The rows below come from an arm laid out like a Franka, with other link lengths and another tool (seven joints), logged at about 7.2 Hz.
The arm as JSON. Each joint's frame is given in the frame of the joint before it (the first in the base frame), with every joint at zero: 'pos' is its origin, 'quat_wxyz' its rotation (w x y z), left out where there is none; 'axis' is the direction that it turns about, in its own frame. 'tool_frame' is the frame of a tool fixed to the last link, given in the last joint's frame.
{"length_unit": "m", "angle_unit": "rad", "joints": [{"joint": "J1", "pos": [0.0, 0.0, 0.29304], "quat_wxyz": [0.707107, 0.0, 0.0, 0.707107], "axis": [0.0, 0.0, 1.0]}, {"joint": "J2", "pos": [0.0, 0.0, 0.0], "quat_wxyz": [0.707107, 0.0, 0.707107, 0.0], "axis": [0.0, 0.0, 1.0]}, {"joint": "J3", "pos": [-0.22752, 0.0, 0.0], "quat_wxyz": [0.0, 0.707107, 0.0, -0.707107], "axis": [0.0, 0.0, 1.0]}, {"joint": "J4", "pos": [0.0, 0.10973, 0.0], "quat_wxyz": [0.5, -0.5, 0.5, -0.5], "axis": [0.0, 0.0, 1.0]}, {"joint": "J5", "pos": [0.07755, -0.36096, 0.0], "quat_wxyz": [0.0, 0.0, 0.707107, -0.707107], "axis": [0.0, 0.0, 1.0]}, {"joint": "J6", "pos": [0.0, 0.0, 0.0], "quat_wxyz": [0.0, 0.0, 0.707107, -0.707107], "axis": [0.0, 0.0, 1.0]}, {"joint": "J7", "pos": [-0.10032, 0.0, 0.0], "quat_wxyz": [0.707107, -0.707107, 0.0, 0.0], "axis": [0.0, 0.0, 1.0]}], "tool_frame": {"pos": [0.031, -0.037, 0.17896], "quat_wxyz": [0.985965, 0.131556, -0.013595, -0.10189]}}
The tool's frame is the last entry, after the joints.
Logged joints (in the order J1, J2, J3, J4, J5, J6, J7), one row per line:
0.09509, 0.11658, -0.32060, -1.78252, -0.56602, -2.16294, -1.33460
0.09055, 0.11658, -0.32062, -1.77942, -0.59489, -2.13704, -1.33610
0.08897, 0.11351, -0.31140, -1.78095, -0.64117, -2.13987, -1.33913
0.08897, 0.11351, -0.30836, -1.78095, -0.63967, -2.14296, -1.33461
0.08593, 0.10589, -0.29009, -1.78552, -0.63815, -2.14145, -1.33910
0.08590, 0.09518, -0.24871, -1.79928, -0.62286, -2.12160, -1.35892
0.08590, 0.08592, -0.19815, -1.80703, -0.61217, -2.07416, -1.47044
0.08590, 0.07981, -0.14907, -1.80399, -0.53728, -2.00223, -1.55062
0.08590, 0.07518, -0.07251, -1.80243, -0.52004, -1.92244, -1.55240
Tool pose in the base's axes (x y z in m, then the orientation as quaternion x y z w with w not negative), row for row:
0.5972, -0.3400, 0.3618, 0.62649, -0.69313, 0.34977, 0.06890
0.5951, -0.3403, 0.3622, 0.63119, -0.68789, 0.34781, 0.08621
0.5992, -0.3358, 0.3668, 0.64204, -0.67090, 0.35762, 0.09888
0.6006, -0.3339, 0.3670, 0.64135, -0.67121, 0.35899, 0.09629
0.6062, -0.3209, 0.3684, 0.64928, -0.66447, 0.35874, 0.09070
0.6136, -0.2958, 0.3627, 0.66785, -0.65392, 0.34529, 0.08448
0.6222, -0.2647, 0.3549, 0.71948, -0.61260, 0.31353, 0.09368
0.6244, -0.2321, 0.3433, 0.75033, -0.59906, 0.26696, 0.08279
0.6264, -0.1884, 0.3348, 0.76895, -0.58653, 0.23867, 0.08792
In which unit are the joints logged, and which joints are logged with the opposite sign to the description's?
The joints are logged in radians. Opposite sign: J1, J6.
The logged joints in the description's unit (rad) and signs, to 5 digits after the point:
-0.09509, 0.11658, -0.32060, -1.78252, -0.56602, 2.16294, -1.33460
-0.09055, 0.11658, -0.32062, -1.77942, -0.59489, 2.13704, -1.33610
-0.08897, 0.11351, -0.31140, -1.78095, -0.64117, 2.13987, -1.33913
-0.08897, 0.11351, -0.30836, -1.78095, -0.63967, 2.14296, -1.33461
-0.08593, 0.10589, -0.29009, -1.78552, -0.63815, 2.14145, -1.33910
-0.08590, 0.09518, -0.24871, -1.79928, -0.62286, 2.12160, -1.35892
-0.08590, 0.08592, -0.19815, -1.80703, -0.61217, 2.07416, -1.47044
-0.08590, 0.07981, -0.14907, -1.80399, -0.53728, 2.00223, -1.55062
-0.08590, 0.07518, -0.07251, -1.80243, -0.52004, 1.92244, -1.55240

